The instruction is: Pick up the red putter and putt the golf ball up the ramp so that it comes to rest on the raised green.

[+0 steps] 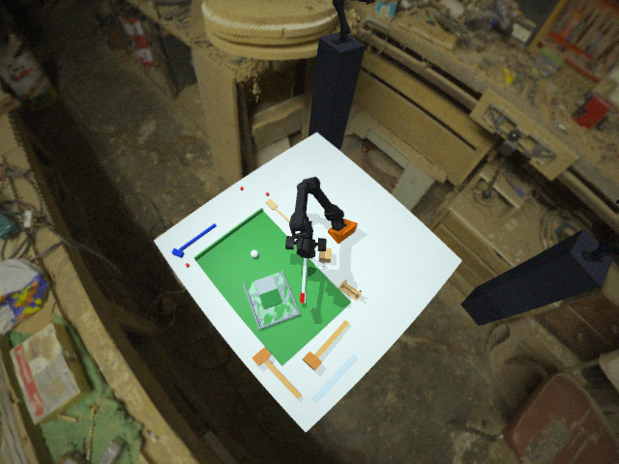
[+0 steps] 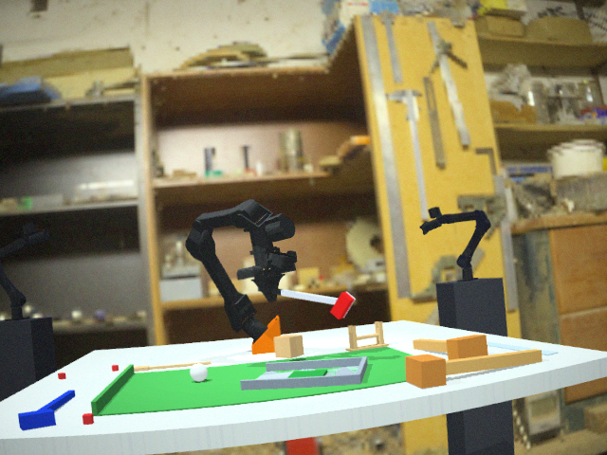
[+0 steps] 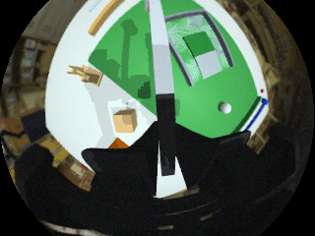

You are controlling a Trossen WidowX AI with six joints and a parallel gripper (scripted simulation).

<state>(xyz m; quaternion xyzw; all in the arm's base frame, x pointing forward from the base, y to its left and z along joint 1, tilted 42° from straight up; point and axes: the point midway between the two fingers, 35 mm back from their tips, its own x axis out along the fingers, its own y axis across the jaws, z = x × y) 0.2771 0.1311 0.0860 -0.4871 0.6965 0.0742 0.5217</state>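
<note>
Now: the red putter 8 cm to the left of my gripper tip, 7 cm ahead of it and 1 cm above it. The rest, counted from my gripper tip: white golf ball 19 cm to the right, 19 cm ahead, 14 cm below; wooden rack 27 cm to the left, 14 cm below, 10 cm behind; tan block 14 cm below, 12 cm behind, 4 cm to the left.
</note>
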